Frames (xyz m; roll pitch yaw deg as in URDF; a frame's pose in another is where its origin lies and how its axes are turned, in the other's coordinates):
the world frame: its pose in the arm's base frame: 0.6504 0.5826 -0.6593 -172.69 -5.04 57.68
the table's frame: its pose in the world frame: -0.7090 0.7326 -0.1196 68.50 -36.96 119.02
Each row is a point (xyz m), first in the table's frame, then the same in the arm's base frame.
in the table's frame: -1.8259 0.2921 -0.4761
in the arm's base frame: -0.2488 0.4877 0.5361
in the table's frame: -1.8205 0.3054 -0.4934
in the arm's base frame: -0.2674 0.4781 0.5277
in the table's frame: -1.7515 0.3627 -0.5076
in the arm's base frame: -0.2896 0.4502 0.4441
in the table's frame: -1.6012 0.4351 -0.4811
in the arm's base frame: -0.2651 0.4071 0.2826
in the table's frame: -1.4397 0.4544 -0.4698
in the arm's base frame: -0.2136 0.3251 0.1516
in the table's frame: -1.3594 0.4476 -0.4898
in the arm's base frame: -0.1952 0.2600 0.1033
